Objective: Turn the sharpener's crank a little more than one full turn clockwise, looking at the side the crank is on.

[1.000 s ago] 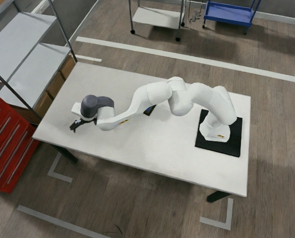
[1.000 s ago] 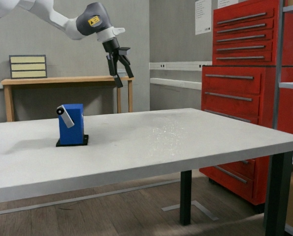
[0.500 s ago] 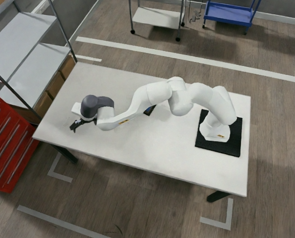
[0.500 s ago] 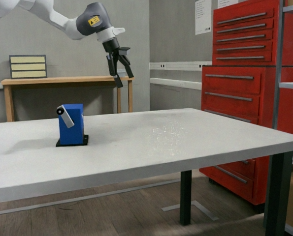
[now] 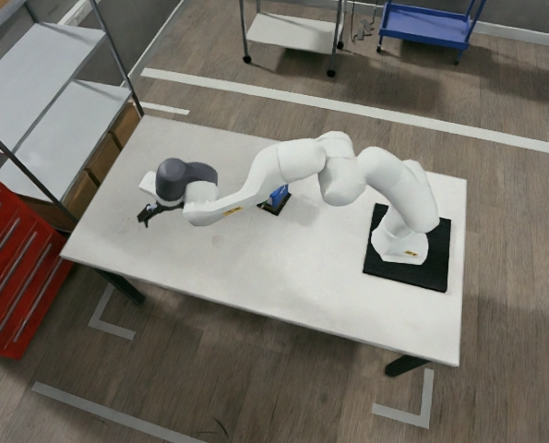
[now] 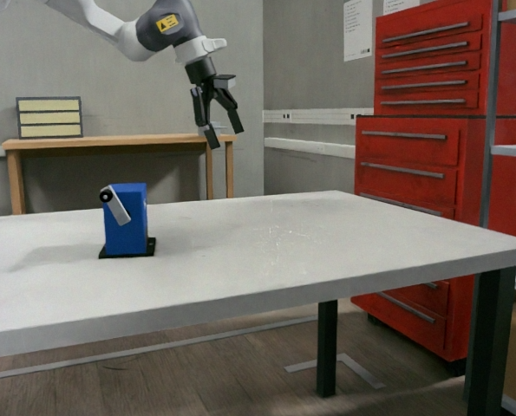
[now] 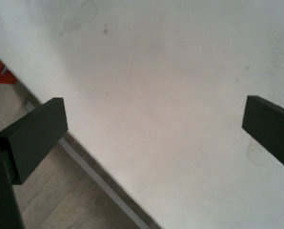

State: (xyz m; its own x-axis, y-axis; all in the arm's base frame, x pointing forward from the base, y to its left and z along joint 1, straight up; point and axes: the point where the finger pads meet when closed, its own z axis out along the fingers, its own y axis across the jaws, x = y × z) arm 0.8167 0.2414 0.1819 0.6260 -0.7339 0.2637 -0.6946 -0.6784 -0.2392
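The black knob lies 40 cm to the right of my hand, 36 cm behind it and 8 cm below it.
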